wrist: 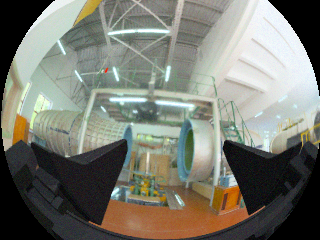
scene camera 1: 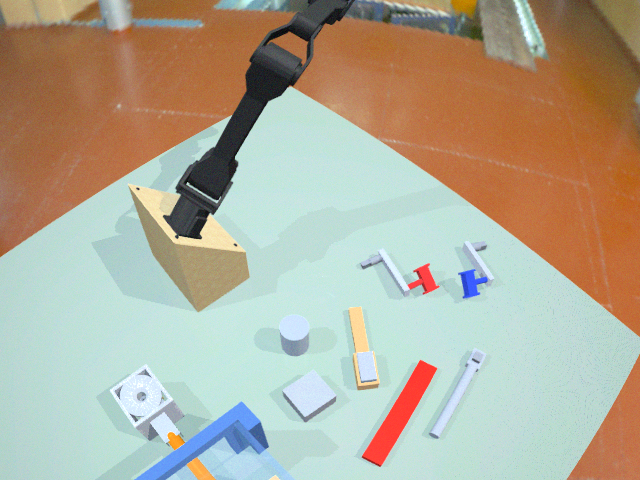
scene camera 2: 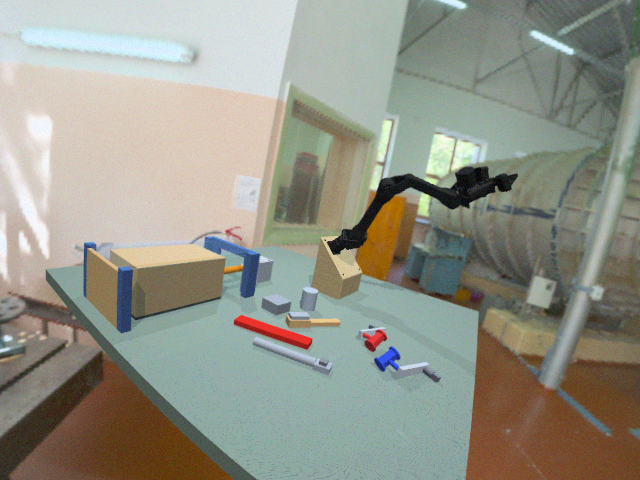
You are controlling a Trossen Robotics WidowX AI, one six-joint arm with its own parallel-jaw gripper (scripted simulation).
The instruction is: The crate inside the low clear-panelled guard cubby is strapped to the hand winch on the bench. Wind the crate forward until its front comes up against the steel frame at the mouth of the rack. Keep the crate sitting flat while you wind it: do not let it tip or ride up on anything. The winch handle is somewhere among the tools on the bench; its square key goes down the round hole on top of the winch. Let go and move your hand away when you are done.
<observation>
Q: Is my gripper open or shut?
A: Open.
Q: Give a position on a red bar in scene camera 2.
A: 284, 335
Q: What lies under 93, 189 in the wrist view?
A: My gripper.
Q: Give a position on a grey block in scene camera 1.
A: At 310, 395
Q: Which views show my gripper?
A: The wrist view and scene camera 2 only.
</observation>
